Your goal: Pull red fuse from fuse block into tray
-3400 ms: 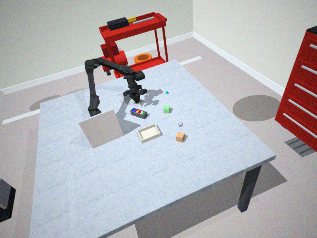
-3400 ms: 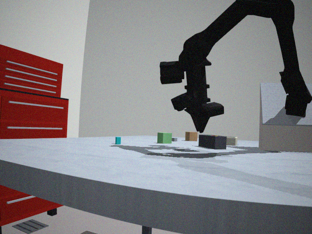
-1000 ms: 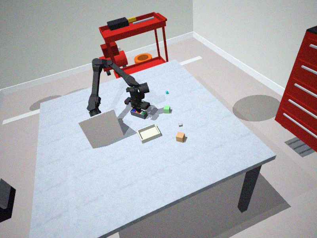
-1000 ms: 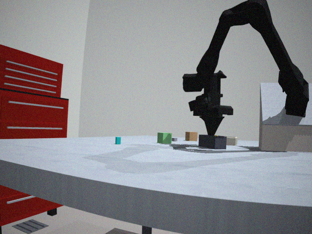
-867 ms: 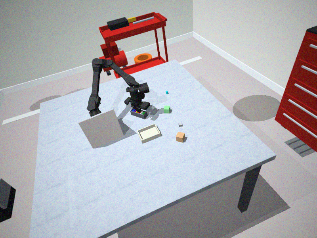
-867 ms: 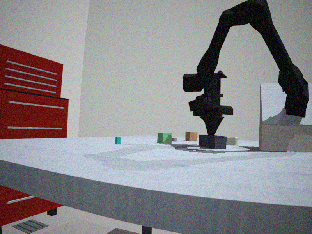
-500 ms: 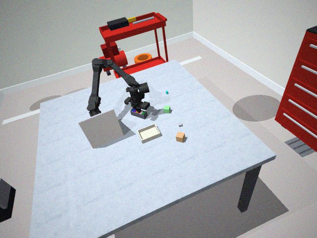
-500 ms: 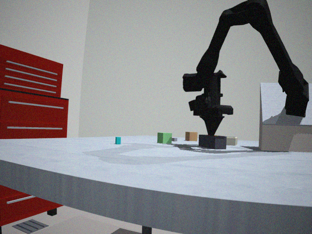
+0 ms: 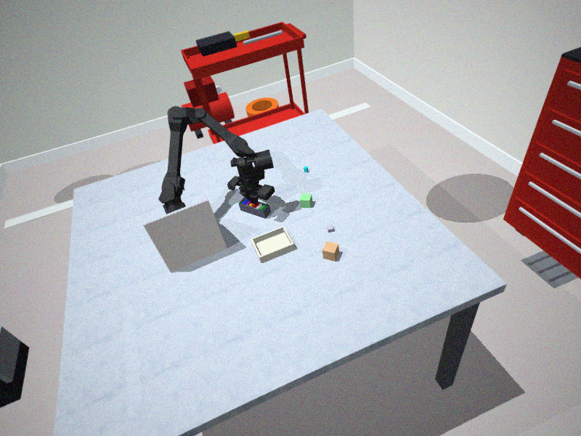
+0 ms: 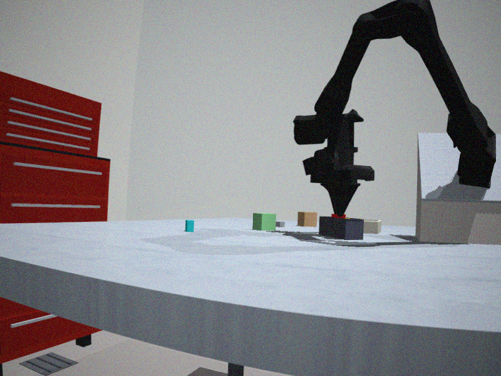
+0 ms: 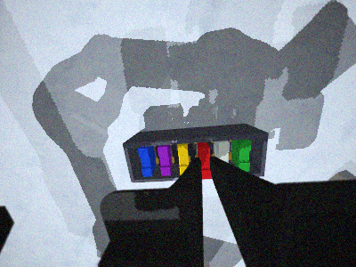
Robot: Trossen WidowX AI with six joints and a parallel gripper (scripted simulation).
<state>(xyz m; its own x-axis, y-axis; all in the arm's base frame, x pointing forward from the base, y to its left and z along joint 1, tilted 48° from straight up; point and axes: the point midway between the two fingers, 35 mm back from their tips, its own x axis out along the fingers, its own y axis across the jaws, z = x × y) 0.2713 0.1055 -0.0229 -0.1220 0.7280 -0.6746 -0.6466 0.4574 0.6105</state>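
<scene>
Right now the white fuse is 2 cm below my gripper tip, 1 cm to the right of it and 1 cm ahead of it. From my gripper tip the other things lie so: red fuse: 1 cm below; then green fuse: 3 cm to the right, 2 cm below, 2 cm ahead; then yellow fuse: 2 cm below, 1 cm to the left, 1 cm behind.
</scene>
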